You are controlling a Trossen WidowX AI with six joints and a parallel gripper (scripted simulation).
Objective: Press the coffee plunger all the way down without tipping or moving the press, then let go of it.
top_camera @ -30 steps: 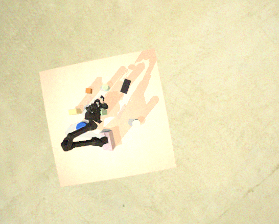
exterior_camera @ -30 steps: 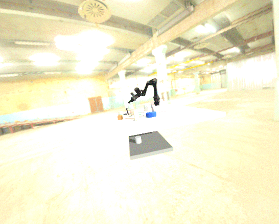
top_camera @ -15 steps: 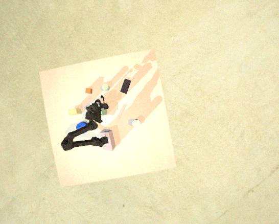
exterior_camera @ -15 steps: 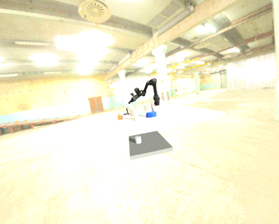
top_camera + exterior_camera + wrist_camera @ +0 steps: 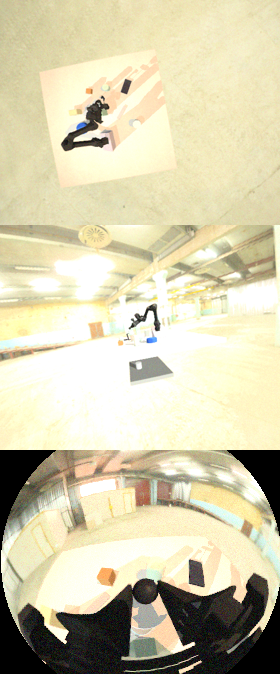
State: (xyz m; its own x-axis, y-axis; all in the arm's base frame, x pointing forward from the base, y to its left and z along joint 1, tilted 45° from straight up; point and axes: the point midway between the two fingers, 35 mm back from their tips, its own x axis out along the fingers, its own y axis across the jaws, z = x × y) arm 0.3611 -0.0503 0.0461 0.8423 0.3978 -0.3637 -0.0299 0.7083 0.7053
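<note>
The pale green block lies 11 cm behind my gripper tip, 1 cm to the left of it and 9 cm below it. The rest, counted from my gripper tip: yellow block: 6 cm behind, 29 cm to the left, 13 cm below; dark box: 13 cm ahead, 26 cm to the right, 18 cm below; orange cube: 13 cm ahead, 13 cm to the left, 16 cm below.
</note>
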